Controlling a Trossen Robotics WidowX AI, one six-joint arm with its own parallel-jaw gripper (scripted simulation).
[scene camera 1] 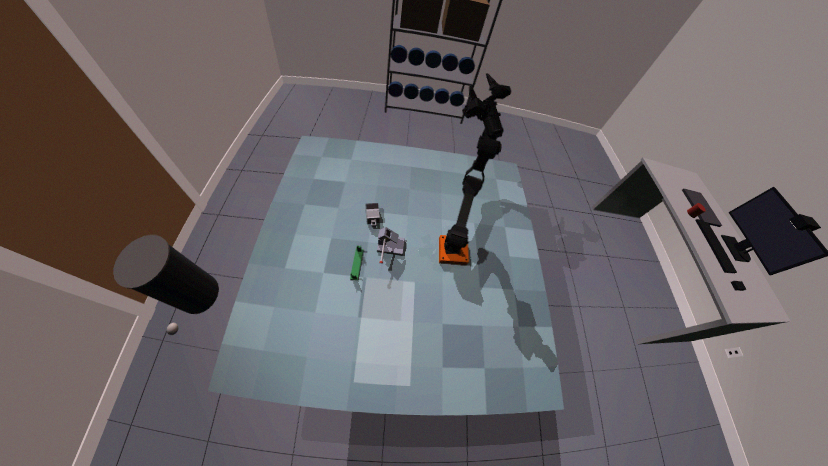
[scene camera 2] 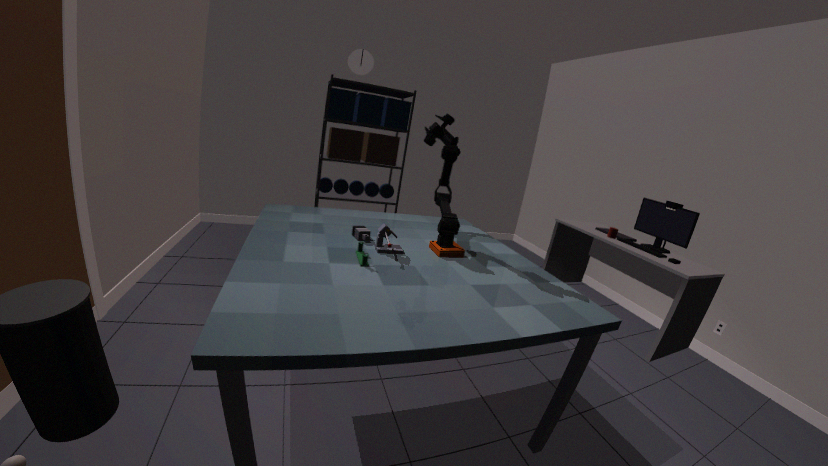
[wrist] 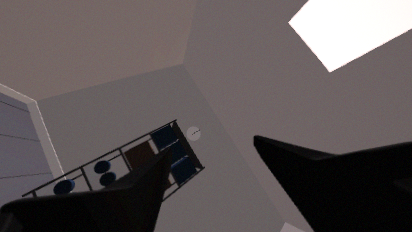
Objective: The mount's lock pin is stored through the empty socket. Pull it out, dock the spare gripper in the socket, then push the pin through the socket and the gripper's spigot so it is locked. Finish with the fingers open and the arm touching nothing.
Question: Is my gripper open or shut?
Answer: Open.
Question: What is my gripper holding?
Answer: Nothing.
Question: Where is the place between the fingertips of my gripper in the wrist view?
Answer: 213,145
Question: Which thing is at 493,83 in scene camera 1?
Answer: My gripper.
